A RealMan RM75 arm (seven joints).
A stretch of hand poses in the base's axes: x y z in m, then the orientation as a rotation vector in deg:
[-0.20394, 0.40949, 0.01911, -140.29, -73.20, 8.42]
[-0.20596, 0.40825, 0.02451, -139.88, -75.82, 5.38]
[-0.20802, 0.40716, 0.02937, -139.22, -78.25, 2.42]
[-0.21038, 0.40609, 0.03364, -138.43, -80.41, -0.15]
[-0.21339, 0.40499, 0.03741, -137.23, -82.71, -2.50]
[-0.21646, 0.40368, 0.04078, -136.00, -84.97, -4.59]
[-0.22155, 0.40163, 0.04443, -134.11, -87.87, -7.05]
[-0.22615, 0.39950, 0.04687, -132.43, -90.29, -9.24]
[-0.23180, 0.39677, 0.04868, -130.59, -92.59, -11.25]
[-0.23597, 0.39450, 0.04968, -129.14, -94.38, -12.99]
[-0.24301, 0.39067, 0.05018, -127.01, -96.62, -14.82]
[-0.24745, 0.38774, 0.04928, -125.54, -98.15, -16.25]
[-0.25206, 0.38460, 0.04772, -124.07, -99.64, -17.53]
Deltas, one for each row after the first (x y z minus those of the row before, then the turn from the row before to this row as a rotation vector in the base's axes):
[-0.00202, -0.00124, 0.00540, 0.56, -2.50, 1.38]
[-0.00206, -0.00109, 0.00486, 0.72, -2.32, 1.34]
[-0.00236, -0.00107, 0.00427, 0.71, -1.97, 1.26]
[-0.00301, -0.00110, 0.00377, 0.84, -1.76, 1.51]
[-0.00307, -0.00131, 0.00337, 0.74, -1.61, 1.53]
[-0.00509, -0.00205, 0.00365, 1.03, -1.86, 2.10]
[-0.00460, -0.00213, 0.00244, 0.91, -1.64, 1.78]
[-0.00565, -0.00273, 0.00181, 0.96, -1.46, 1.80]
[-0.00417, -0.00227, 0.00100, 0.78, -1.27, 1.38]
[-0.00704, -0.00383, 0.00050, 1.02, -1.30, 1.92]
[-0.00444, -0.00293, -0.00090, 0.74, -1.02, 1.29]
[-0.00461, -0.00314, -0.00156, 0.68, -0.93, 1.29]

